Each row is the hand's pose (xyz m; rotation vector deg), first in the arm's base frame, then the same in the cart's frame.
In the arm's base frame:
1: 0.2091 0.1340 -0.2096 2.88 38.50 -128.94
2: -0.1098 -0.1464 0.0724 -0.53 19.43 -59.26
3: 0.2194 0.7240 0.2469 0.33 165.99 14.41
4: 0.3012 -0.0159 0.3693 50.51 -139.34 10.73
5: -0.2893 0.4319 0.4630 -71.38 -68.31 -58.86
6: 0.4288 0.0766 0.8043 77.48 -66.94 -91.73
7: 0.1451 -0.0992 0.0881 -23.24 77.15 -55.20
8: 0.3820 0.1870 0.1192 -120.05 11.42 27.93
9: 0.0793 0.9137 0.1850 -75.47 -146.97 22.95
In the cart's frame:
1: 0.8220 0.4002 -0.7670 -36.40 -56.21 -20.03
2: 0.6856 0.4633 -0.2800 -71.79 -44.60 47.44
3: 0.1935 0.0600 -0.9812 -135.42 62.05 -78.02
4: 0.3225 0.6877 -0.5831 101.17 -9.47 132.25
5: 0.1417 -0.0023 -0.3613 -11.08 -144.99 78.93
6: -0.1285 0.7882 -0.6074 45.71 -21.41 47.29
7: 0.6294 0.5935 -0.4975 -113.94 -36.48 -4.14
8: 0.4793 0.5374 -0.8342 90.29 75.92 -35.65
9: 0.2009 -0.1829 -1.0009 -57.81 79.30 -82.98

